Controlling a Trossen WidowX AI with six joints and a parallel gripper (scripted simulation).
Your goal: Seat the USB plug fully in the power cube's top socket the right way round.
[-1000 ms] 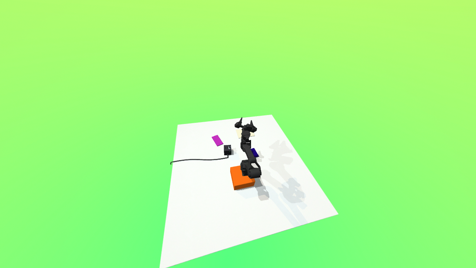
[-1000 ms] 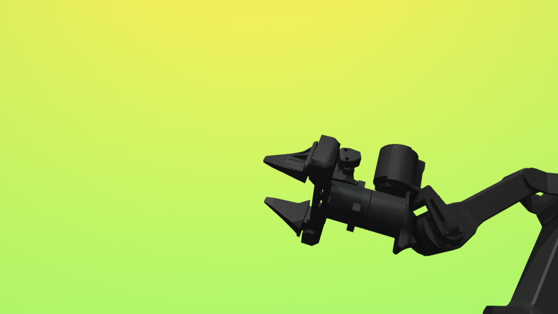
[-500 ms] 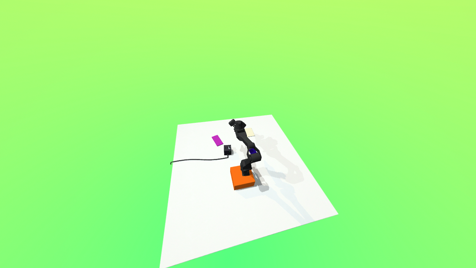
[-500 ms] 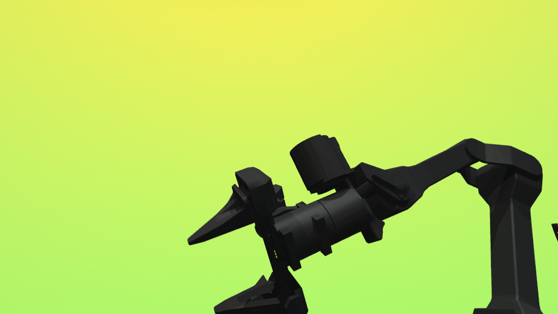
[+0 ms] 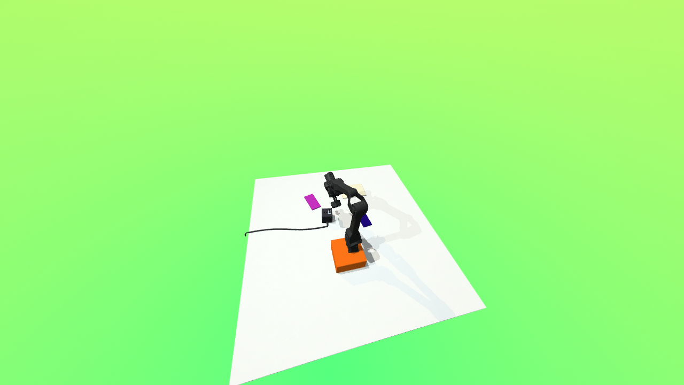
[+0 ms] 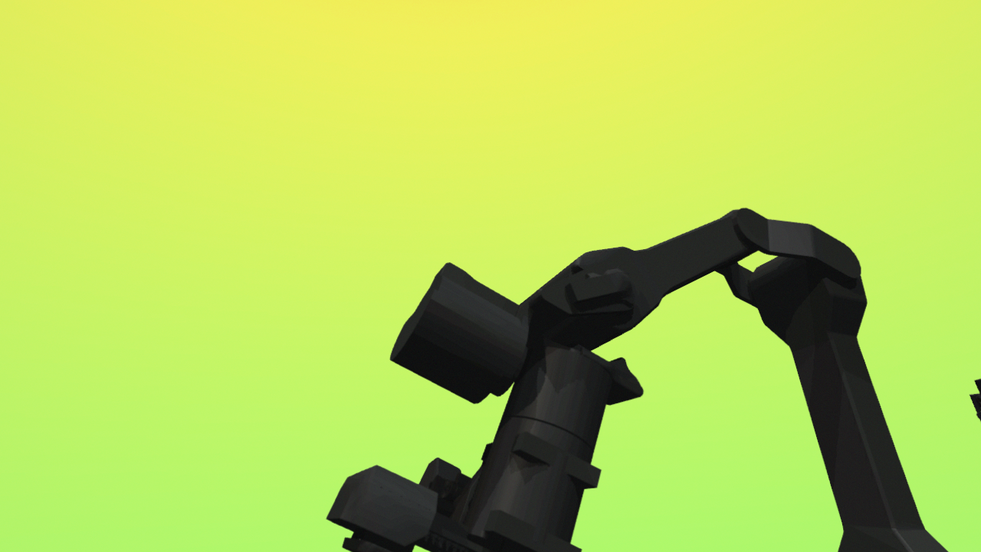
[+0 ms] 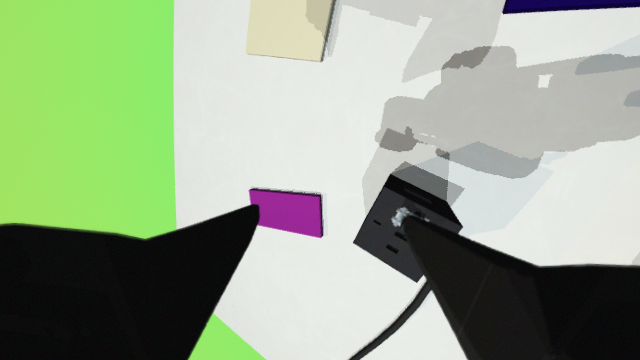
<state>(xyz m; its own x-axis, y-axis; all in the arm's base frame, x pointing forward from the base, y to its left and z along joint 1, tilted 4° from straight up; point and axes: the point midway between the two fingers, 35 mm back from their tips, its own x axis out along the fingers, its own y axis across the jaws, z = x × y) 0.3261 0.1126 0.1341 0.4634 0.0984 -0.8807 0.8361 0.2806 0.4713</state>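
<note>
Now: the dark USB plug 6 cm behind my gripper tip, 1 cm to the left of it and 7 cm below it. Round my gripper tip: dark blue patch 9 cm behind, 25 cm to the right, 16 cm below; cream patch 22 cm ahead, 20 cm to the right, 16 cm below; magenta flat plate 11 cm ahead, 14 cm to the left, 16 cm below.
</note>
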